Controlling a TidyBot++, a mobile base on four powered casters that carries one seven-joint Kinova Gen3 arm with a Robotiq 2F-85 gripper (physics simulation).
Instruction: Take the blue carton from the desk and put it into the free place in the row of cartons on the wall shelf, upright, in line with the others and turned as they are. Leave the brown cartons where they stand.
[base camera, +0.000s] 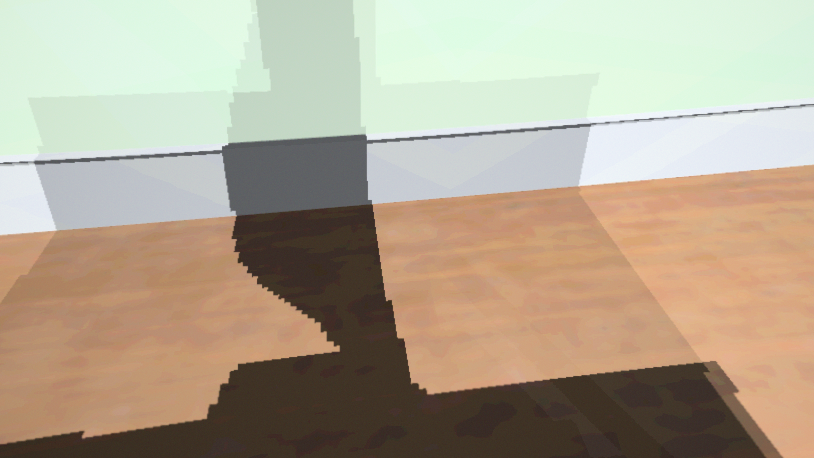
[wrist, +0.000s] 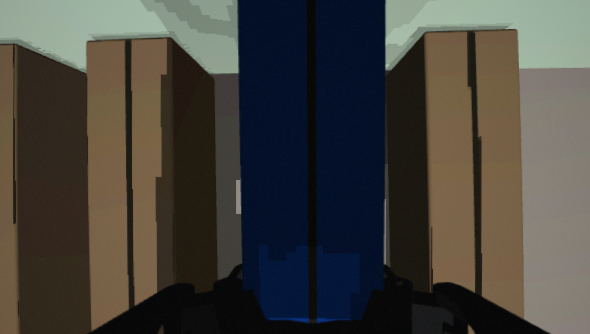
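The blue carton (wrist: 275, 150) is between the fingers of my gripper (wrist: 310, 271), which is shut on it. In the wrist view, looking down, its top with a dark stripe runs out of the upper edge. It looks nearer the camera than the brown tops, over the free place in the row. One brown carton (wrist: 107, 175) stands on its left and another brown carton (wrist: 502, 150) on its right. Grey shelf (wrist: 227, 200) shows in a narrow strip at its left; almost none shows at its right. Its lower end and any contact with the shelf are hidden.
A further brown carton (wrist: 50, 175) shows in part at the far left. The grey shelf top (wrist: 555, 175) continues right of the row. The pale green wall (wrist: 555, 30) is behind. The base camera shows wooden floor (base camera: 483, 273), a white skirting board (base camera: 683, 145) and dark shadows.
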